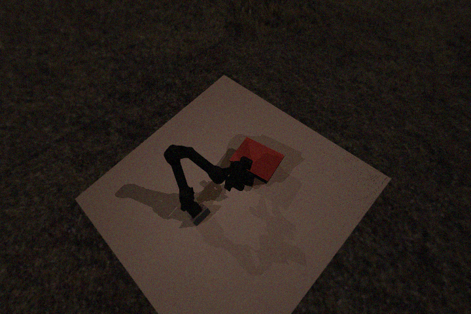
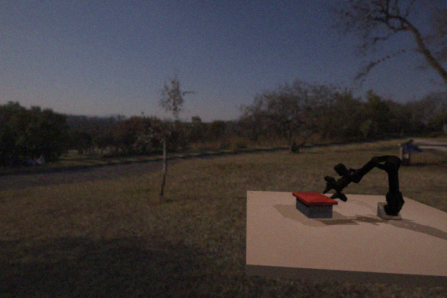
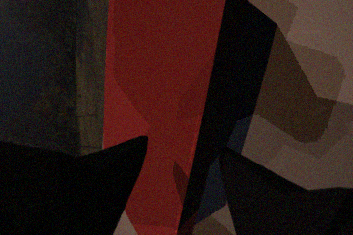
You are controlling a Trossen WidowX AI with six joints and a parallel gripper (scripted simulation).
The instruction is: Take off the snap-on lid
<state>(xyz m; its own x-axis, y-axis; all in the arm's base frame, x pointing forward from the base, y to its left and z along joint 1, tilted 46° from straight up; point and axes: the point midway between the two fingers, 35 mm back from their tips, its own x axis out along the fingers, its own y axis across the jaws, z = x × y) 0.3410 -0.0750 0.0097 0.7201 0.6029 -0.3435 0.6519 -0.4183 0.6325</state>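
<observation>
My gripper tip is 80 mm short of the red lid and 20 mm to the right of it. From my gripper tip the other things lie so: grey-blue storage box: 80 mm ahead, 20 mm to the left, 50 mm below.
</observation>
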